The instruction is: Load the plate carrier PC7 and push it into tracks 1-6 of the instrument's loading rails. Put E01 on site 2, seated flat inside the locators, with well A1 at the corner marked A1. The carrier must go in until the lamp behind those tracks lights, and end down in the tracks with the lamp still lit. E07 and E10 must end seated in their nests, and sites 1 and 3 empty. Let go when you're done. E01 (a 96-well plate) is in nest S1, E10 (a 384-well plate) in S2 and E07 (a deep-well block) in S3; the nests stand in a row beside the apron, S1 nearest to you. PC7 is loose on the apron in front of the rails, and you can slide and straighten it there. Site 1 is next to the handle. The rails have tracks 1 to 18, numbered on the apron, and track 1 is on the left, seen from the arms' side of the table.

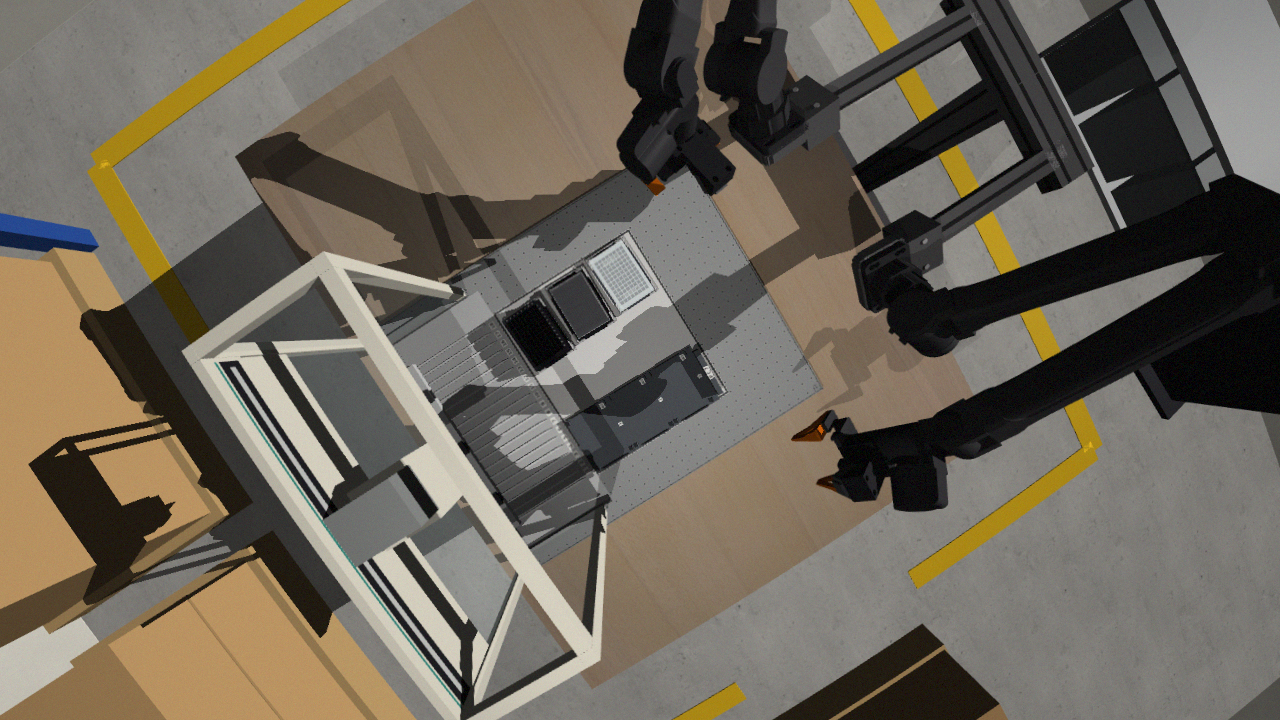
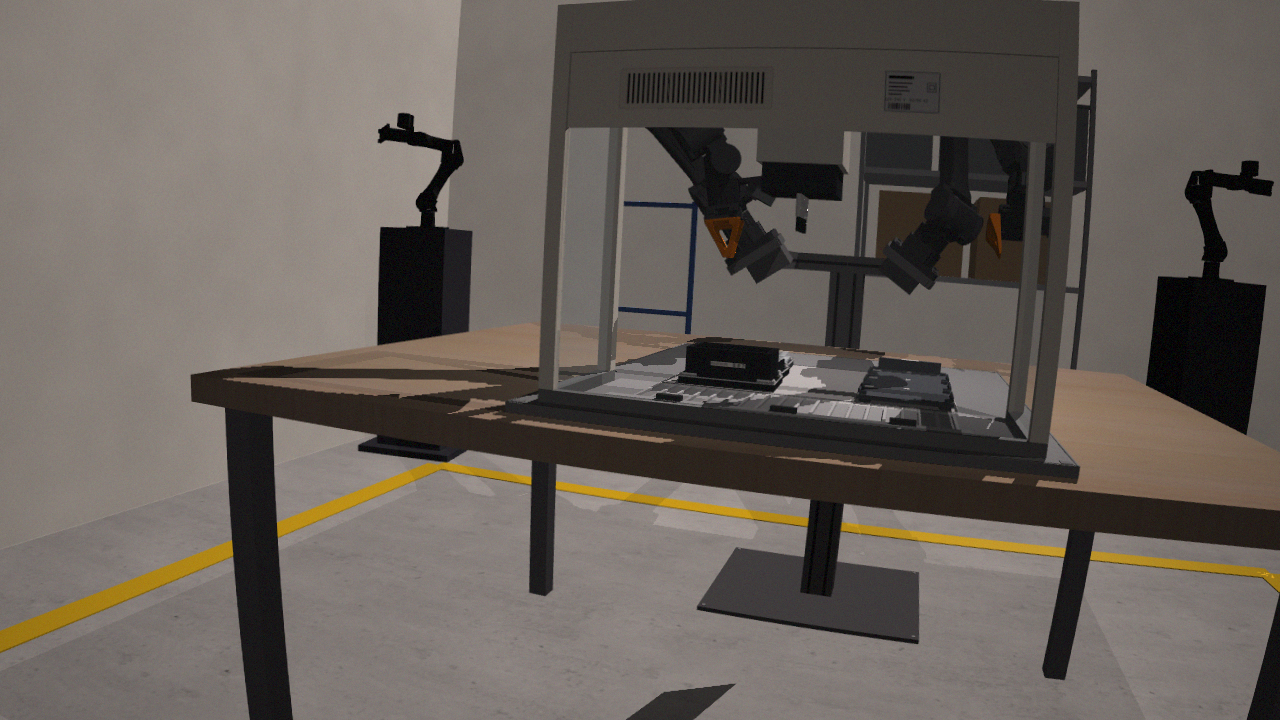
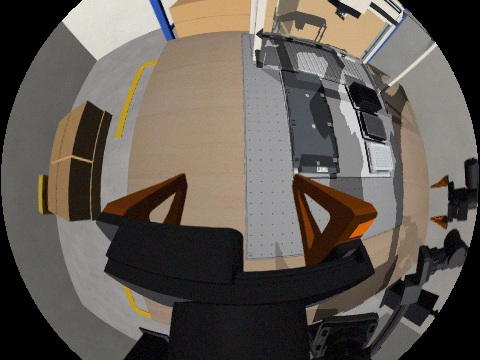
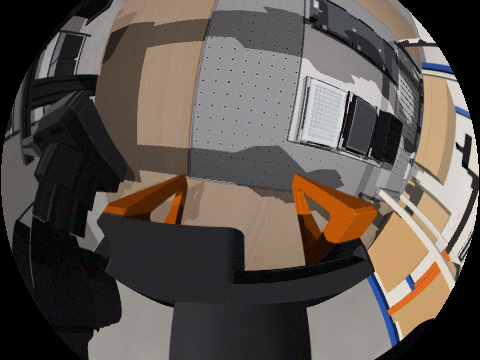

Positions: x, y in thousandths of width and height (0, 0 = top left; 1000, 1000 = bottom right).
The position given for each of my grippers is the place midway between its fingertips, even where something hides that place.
I see my left gripper (image 1: 629, 640), my right gripper (image 4: 501, 499), a white plate E01 (image 1: 482, 359) and a carrier PC7 (image 1: 532, 538).
The white plate E01 shows as well in image 4 (image 4: 651, 357). The carrier PC7 also shows in image 3 (image 3: 655, 407). My left gripper shows as well in image 3 (image 3: 499, 499).
